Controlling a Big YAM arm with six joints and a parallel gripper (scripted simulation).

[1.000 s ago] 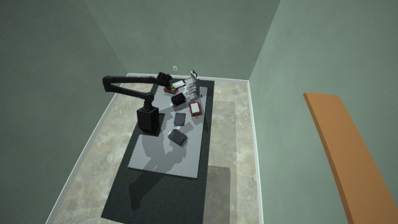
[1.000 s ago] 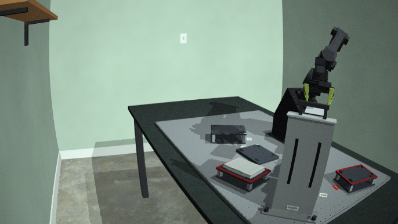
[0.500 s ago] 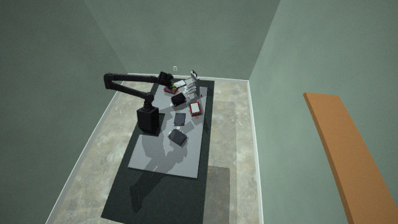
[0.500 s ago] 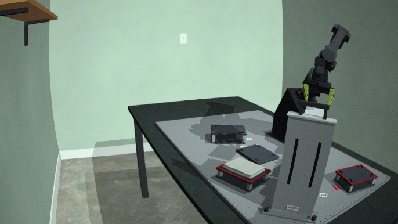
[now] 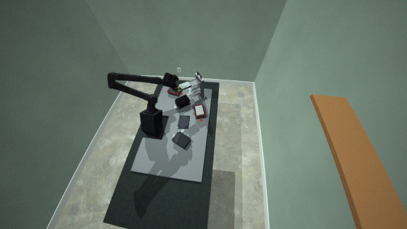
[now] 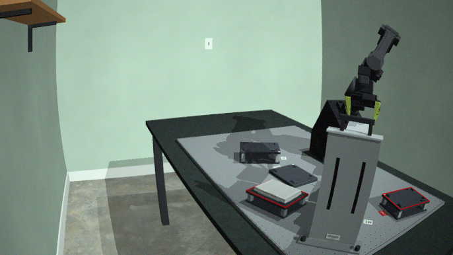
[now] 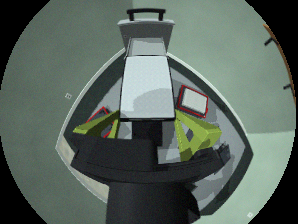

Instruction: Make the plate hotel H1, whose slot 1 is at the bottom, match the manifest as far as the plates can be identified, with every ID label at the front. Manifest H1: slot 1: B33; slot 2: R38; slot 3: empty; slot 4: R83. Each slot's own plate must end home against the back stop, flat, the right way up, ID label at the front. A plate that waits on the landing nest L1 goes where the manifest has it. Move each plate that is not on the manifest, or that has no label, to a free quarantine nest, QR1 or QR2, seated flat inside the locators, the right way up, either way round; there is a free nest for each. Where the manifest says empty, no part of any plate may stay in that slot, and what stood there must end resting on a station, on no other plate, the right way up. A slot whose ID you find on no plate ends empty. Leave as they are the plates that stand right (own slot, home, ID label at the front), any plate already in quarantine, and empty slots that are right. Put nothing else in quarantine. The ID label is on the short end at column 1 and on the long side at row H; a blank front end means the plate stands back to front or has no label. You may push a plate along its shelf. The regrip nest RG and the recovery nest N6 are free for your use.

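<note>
Now: hand 110 mm short of the plate, 120 mm to the right of it and 120 mm above it. From my hand the other things lie so: N6 label (120 mm ahead, 360 mm to the right, 280 mm below); plate hotel H1 (160 mm ahead, 180 mm to the left, 120 mm below).
</note>
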